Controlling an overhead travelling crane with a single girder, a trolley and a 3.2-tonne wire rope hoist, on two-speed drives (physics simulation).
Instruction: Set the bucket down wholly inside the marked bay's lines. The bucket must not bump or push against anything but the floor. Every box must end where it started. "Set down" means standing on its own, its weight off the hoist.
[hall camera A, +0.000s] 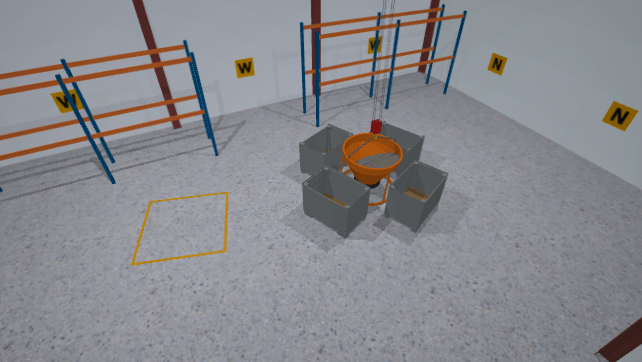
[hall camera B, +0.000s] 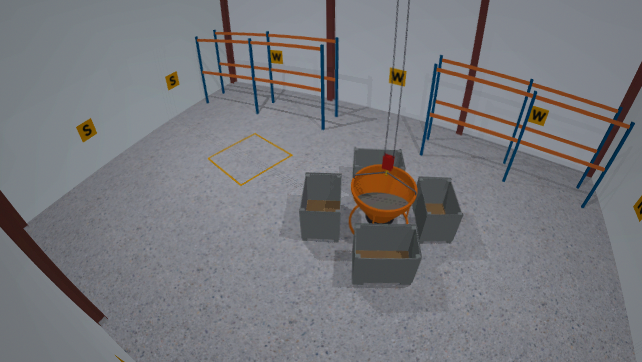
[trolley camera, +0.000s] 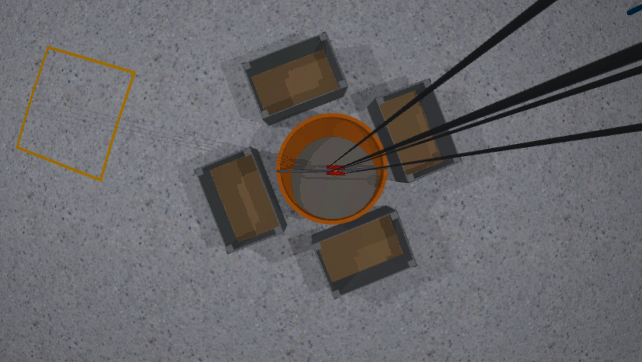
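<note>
The orange bucket (hall camera A: 370, 174) (hall camera B: 381, 208) (trolley camera: 325, 126) stands upright amid several grey boxes, its slings running up to the red hook block (hall camera A: 376, 127) (hall camera B: 388, 162) (trolley camera: 335, 170). Boxes surround it on four sides, among them one on the left (trolley camera: 245, 200), one at the top (trolley camera: 295, 85) and one on the right (trolley camera: 415, 130) in the trolley view. The rim looks close to the boxes from above; exact gaps cannot be told. The boxes partly hide the bucket's legs, so floor contact is unclear. The yellow-lined bay (hall camera A: 226, 221) (hall camera B: 225, 172) (trolley camera: 118, 126) lies apart, to the left.
One blue and orange rack (hall camera A: 86, 129) (hall camera B: 322, 87) stands behind the bay near the W wall. Another rack (hall camera A: 317, 80) (hall camera B: 519, 136) stands behind the boxes along that wall. Dark red columns (hall camera A: 315, 10) (hall camera B: 330, 50) line the walls.
</note>
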